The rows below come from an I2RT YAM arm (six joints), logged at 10 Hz.
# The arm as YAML. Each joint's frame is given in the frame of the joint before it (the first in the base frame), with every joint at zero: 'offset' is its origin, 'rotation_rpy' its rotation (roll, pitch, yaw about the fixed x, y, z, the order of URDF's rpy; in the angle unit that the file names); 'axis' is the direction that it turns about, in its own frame. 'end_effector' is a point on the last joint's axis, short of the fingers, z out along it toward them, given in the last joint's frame.
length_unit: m
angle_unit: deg
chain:
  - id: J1
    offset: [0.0, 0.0, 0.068]
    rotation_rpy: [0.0, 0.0, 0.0]
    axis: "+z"
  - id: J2
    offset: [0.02, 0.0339, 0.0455]
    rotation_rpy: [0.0, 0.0, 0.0]
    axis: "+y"
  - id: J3
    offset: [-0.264, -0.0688, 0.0]
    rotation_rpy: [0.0, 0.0, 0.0]
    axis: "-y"
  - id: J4
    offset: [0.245, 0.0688, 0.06]
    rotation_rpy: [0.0, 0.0, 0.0]
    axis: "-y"
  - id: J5
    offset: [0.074, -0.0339, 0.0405]
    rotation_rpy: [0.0, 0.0, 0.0]
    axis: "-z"
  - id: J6
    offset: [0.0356, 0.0, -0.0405]
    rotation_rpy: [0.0, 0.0, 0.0]
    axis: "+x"
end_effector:
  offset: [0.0, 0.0, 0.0]
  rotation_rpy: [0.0, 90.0, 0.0]
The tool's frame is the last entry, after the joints.
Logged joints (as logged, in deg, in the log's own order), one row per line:
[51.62 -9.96 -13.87 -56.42 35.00 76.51]
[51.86 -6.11 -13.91 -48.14 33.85 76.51]
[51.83 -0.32 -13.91 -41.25 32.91 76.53]
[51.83 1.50 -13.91 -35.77 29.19 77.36]
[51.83 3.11 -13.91 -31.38 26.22 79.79]
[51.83 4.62 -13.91 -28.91 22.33 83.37]
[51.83 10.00 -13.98 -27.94 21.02 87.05]
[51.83 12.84 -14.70 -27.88 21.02 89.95]
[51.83 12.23 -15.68 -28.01 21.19 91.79]
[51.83 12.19 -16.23 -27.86 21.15 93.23]
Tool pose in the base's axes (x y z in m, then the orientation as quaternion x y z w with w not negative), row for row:
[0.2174 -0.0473 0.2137 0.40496 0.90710 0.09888 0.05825]
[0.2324 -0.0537 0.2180 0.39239 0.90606 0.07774 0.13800]
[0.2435 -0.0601 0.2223 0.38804 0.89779 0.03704 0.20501]
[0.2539 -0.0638 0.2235 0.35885 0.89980 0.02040 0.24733]
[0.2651 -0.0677 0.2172 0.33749 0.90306 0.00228 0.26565]
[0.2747 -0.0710 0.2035 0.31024 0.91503 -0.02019 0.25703]
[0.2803 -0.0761 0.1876 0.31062 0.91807 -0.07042 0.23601]
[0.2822 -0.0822 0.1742 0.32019 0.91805 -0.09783 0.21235]
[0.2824 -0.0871 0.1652 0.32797 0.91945 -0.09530 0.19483]
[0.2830 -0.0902 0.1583 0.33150 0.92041 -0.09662 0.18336]
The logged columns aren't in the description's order. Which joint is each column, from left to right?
Columns, left to right: J3, J5, J1, J4, J6, J2.
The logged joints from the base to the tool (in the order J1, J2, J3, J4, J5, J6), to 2 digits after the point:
[-13.87 76.51 51.62 -56.42 -9.96 35.00]
[-13.91 76.51 51.86 -48.14 -6.11 33.85]
[-13.91 76.53 51.83 -41.25 -0.32 32.91]
[-13.91 77.36 51.83 -35.77 1.50 29.19]
[-13.91 79.79 51.83 -31.38 3.11 26.22]
[-13.91 83.37 51.83 -28.91 4.62 22.33]
[-13.98 87.05 51.83 -27.94 10.00 21.02]
[-14.70 89.95 51.83 -27.88 12.84 21.02]
[-15.68 91.79 51.83 -28.01 12.23 21.19]
[-16.23 93.23 51.83 -27.86 12.19 21.15]

